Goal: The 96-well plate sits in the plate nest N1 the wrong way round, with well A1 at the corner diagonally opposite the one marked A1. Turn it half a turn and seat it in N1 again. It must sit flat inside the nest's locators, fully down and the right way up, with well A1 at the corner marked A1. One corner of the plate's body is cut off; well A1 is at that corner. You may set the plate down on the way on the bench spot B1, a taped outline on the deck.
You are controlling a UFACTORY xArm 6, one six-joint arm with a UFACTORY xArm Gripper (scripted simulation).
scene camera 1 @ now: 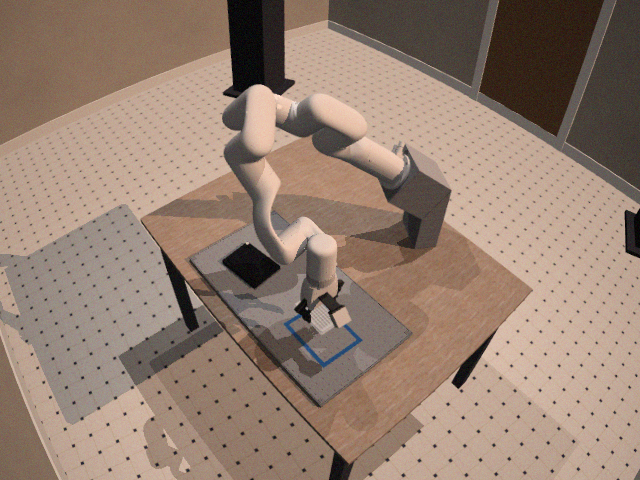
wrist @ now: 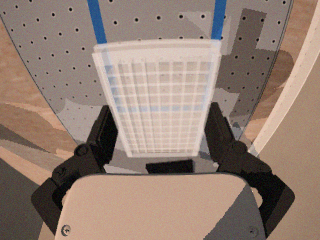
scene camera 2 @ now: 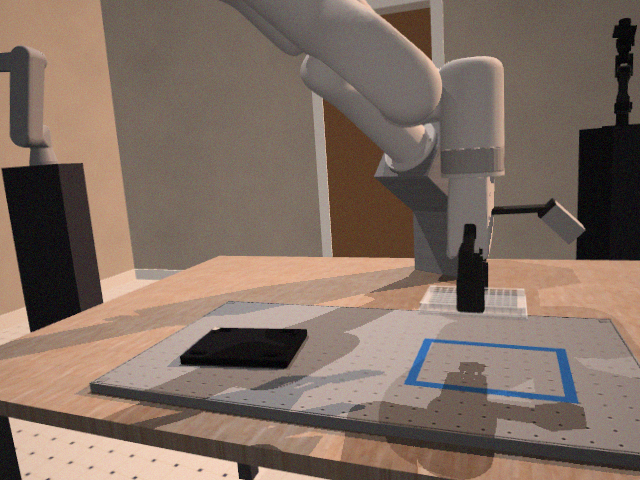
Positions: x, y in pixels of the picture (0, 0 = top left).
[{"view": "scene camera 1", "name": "my gripper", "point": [319, 311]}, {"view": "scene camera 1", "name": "black plate nest N1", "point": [248, 263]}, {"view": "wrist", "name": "my gripper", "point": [160, 115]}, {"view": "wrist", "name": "96-well plate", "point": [161, 125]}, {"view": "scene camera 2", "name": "my gripper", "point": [473, 300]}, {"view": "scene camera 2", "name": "96-well plate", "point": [500, 303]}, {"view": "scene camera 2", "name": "black plate nest N1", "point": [244, 347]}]
